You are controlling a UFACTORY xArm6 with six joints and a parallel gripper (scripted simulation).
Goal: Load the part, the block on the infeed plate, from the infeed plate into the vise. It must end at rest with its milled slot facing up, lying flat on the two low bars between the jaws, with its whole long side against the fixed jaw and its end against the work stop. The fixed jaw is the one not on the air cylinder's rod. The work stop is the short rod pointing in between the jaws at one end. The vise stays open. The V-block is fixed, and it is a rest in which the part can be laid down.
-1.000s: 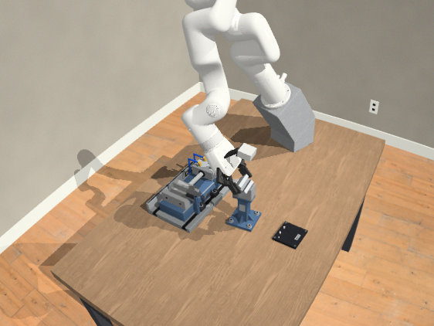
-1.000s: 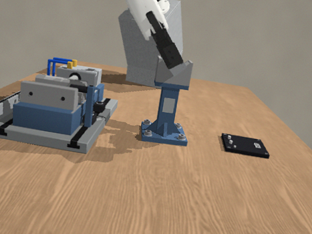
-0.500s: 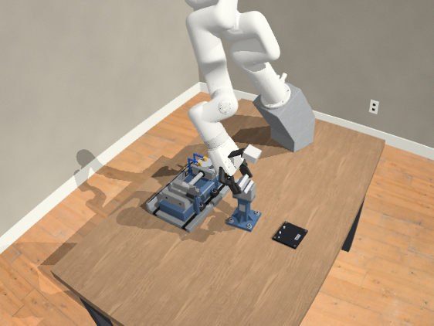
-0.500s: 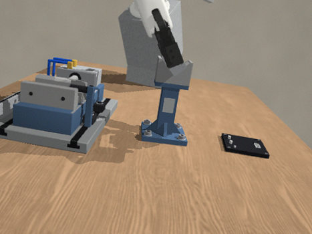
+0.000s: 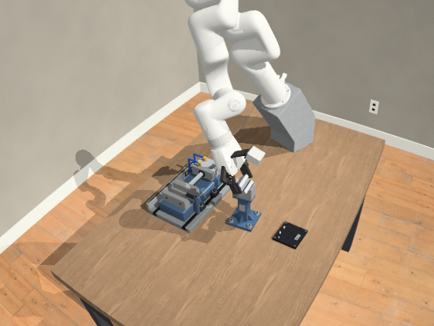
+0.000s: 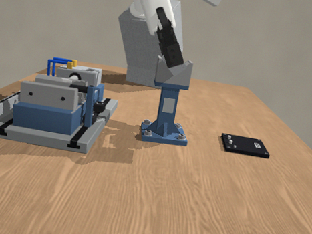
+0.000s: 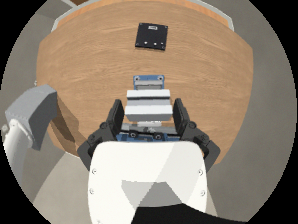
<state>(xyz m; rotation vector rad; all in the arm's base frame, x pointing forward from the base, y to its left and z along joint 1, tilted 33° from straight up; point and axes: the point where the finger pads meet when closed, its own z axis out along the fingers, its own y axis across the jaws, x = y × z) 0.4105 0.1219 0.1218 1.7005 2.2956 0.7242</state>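
The part is 10 mm to the left of my hand and 10 mm below it. The rest, counted from my hand: blue work stop post: 140 mm to the right, 110 mm below, 70 mm ahead; black stop rod: 160 mm to the right, 80 mm below, 70 mm ahead; cylinder rod: 210 mm to the right, 90 mm below, 10 mm behind.
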